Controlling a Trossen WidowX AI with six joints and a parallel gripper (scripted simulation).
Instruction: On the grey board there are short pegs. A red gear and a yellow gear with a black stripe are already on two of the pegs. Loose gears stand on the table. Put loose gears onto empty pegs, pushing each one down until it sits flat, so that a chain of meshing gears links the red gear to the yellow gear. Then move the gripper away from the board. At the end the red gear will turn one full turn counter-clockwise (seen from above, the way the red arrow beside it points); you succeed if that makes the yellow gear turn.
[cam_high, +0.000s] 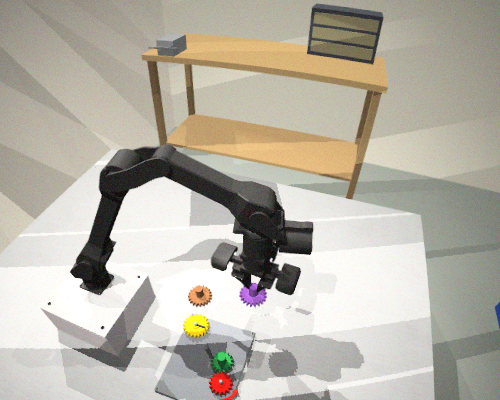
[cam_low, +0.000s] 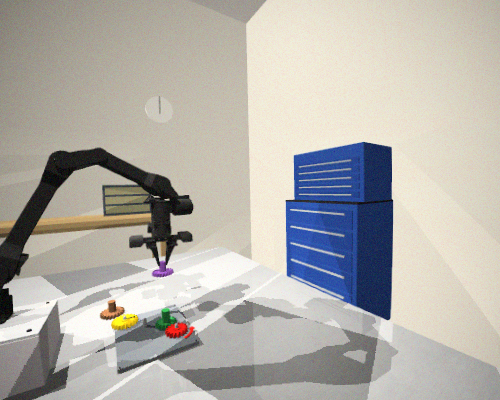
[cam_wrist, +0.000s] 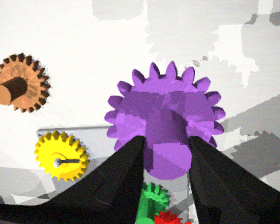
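Now: the green gear 30 mm behind my gripper tip, 150 mm to the right of it and 100 mm below it. The rest, counted from my gripper tip: purple gear: 10 mm below; then yellow gear: 120 mm behind, 80 mm to the right, 110 mm below; then orange gear: 150 mm behind, 10 mm to the left, 110 mm below.
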